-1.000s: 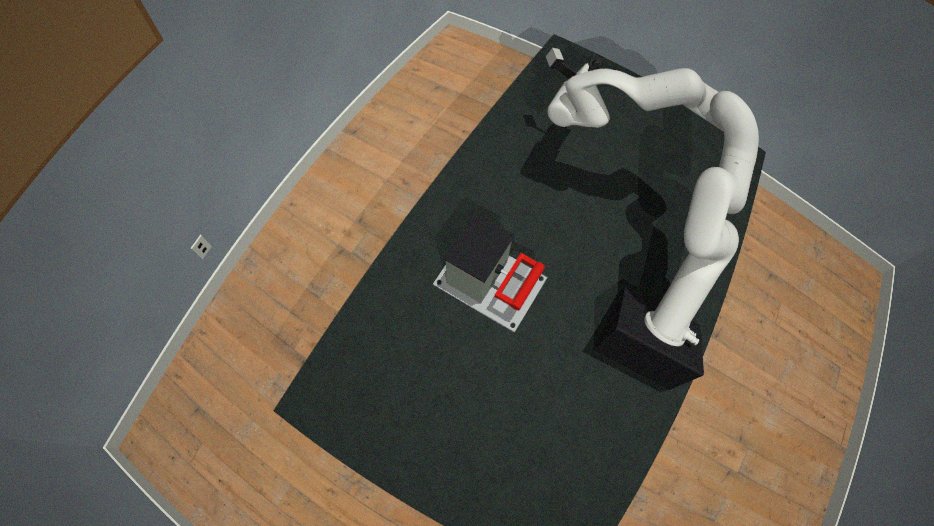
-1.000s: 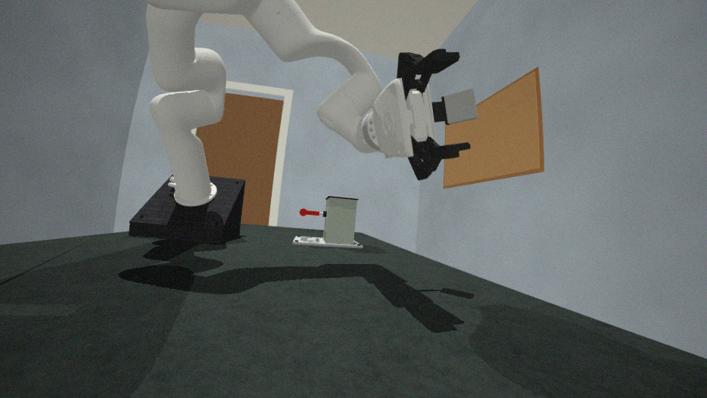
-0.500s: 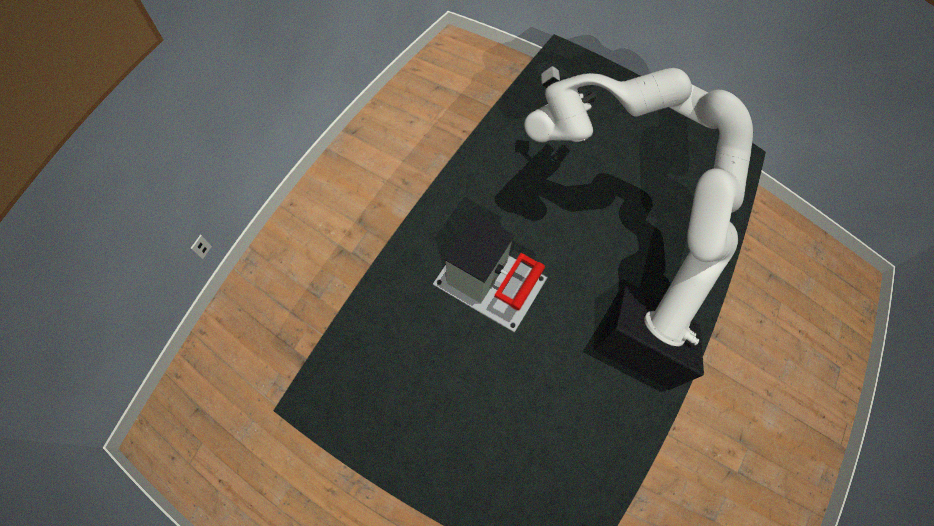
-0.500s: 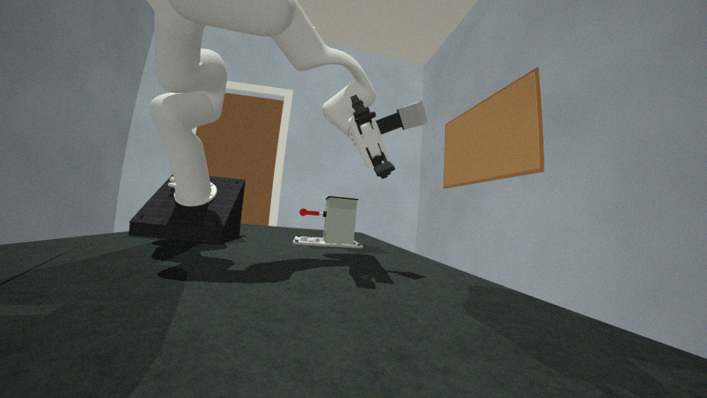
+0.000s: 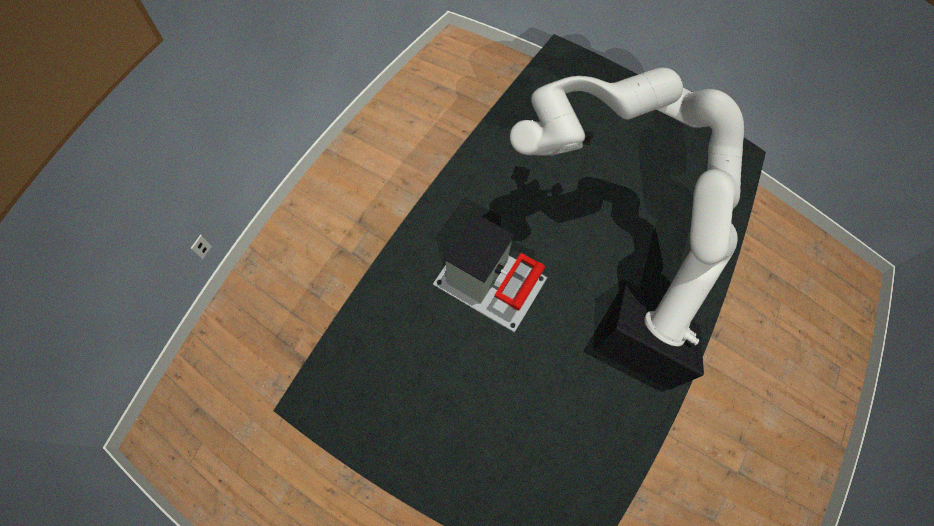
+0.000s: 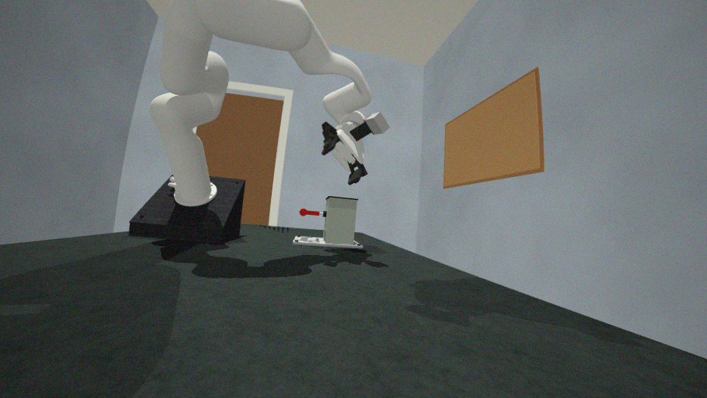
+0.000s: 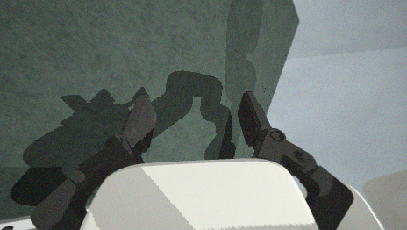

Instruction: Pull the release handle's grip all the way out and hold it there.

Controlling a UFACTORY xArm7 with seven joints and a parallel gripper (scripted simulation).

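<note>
My hand is 20 mm past the light baseplate, 350 mm to the right of it and 210 mm above it.
</note>
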